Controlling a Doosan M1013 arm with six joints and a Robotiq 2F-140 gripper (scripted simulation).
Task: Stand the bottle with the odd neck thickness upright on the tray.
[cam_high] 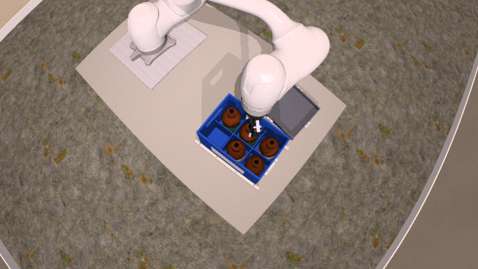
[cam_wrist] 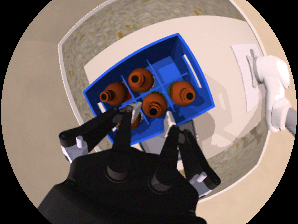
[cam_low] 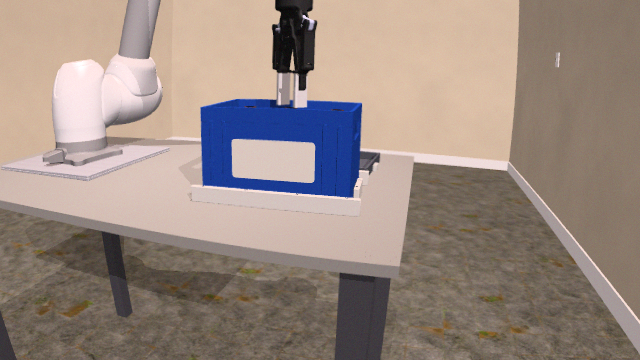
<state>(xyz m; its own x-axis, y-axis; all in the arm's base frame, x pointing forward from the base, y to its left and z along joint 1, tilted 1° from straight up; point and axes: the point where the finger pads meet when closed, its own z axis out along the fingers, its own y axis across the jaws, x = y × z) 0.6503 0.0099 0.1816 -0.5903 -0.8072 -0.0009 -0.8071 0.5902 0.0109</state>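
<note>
My hand is 11 cm above the crate, 4 cm to the left of it and 1 cm short of it. The rest, counted from my hand: bottle (11 cm below, 10 cm ahead, 7 cm to the right); then dark grey tray (22 cm to the left, 18 cm below).
</note>
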